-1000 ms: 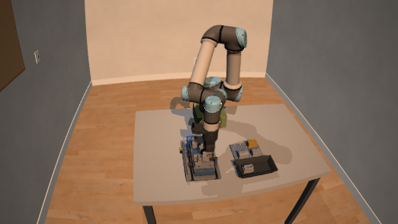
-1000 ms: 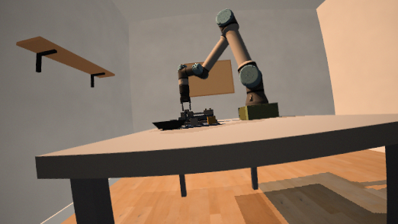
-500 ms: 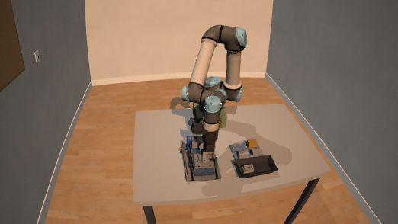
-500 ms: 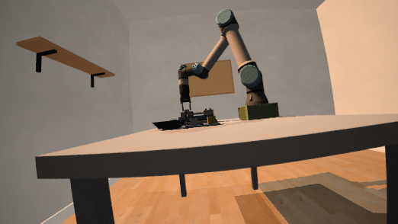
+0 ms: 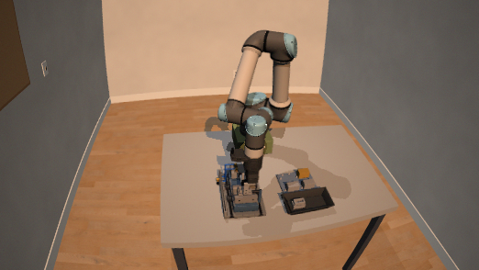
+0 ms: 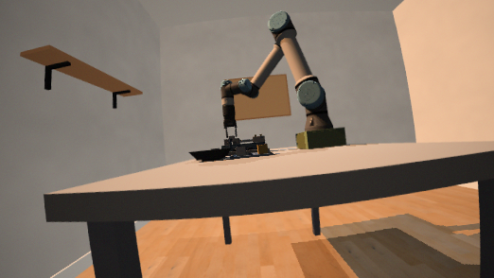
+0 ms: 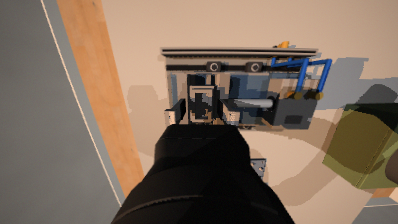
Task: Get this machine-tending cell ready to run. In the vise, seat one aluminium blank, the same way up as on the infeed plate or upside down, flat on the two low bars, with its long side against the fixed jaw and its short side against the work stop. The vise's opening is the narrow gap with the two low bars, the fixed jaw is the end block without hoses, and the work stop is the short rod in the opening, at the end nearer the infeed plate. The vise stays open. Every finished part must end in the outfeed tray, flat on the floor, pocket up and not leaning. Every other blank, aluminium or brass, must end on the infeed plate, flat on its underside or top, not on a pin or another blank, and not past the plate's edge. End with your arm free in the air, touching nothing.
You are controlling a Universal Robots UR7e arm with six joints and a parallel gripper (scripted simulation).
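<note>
My hand is 9 cm above the vise, 7 cm past it and 1 cm to the right of it. From my hand the other things lie so: brass blank: 35 cm to the left, 15 cm behind, 10 cm below.
</note>
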